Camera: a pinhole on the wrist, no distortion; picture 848 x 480 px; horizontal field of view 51.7 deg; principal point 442.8 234.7 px. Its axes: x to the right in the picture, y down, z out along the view. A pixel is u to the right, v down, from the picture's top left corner.
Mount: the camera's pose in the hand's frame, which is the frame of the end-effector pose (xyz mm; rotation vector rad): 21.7 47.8 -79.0 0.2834 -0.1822 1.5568
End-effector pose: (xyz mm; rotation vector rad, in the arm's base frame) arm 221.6 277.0 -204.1 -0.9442 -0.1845 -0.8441
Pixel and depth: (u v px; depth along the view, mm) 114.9 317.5 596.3
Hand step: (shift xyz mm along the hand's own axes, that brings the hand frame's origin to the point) 0.9 -340.6 428.4
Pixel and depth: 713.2 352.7 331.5
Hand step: -0.8 48.5 270.1
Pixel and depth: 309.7 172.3 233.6
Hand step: 52.8 -54.3 132.5
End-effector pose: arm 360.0 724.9 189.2 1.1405 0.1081 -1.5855
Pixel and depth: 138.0 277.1 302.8
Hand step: 25.2 -141.6 180.1
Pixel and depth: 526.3 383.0 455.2
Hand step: -26.0 -44.3 373.0
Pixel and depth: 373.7 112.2 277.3
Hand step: 77.8 -53.8 176.8
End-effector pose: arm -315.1 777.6 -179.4 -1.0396 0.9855 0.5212
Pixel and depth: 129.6 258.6 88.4
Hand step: 24.6 -8.3 -3.7
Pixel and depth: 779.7 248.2 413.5
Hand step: 43.2 79.2 362.5
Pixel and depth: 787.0 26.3 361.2
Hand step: 131.9 78.9 301.7
